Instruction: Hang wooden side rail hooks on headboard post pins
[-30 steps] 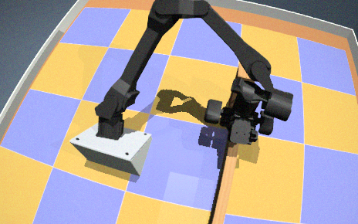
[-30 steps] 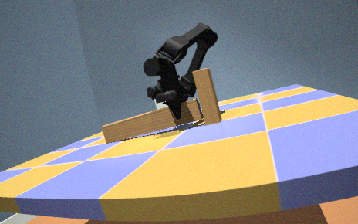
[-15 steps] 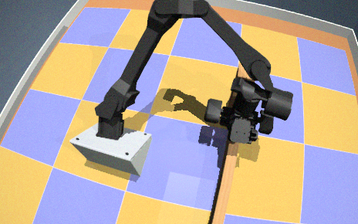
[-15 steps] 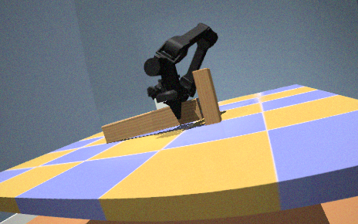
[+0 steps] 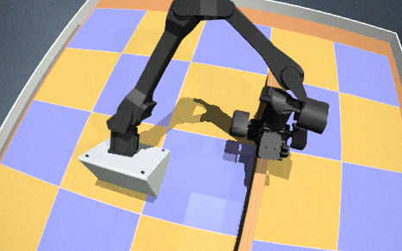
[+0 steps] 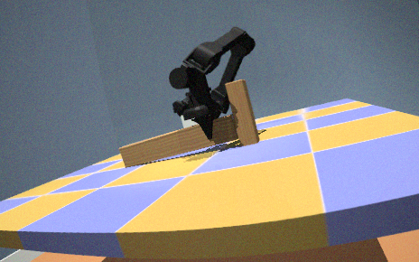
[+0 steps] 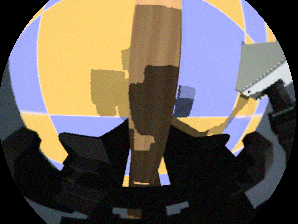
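Now: the headboard post 1 cm ahead of my gripper tip, 11 cm to the left of it and 4 cm above it.
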